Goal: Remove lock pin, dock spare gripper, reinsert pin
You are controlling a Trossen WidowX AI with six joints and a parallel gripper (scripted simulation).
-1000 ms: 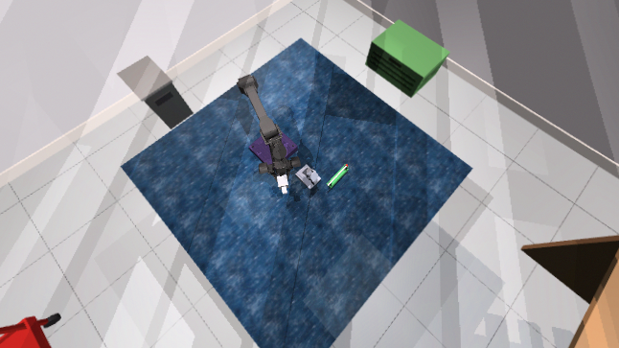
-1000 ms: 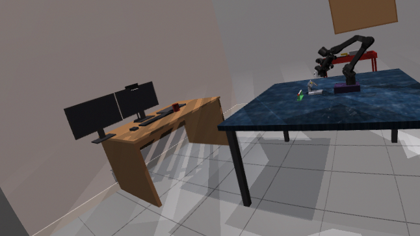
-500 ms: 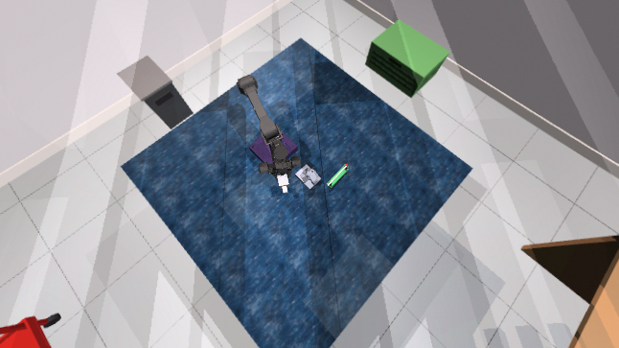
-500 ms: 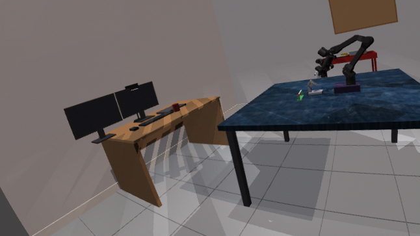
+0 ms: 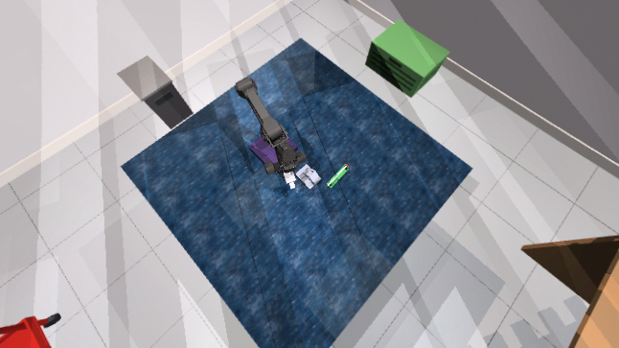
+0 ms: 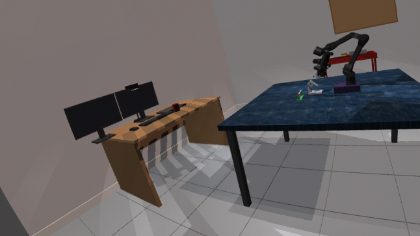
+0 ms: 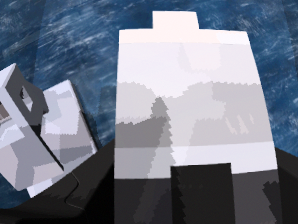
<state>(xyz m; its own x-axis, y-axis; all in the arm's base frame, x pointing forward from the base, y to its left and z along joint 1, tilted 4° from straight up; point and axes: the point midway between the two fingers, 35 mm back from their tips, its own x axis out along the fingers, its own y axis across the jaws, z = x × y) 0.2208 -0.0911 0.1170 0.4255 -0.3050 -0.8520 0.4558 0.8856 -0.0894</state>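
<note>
My gripper tip is now 9 cm to the right of the mount, 8 cm above it and 6 cm short of it. Round my gripper tip: spare gripper 1 cm ahead, 1 cm above; then green rest 19 cm to the left, 15 cm ahead, 11 cm below.
</note>
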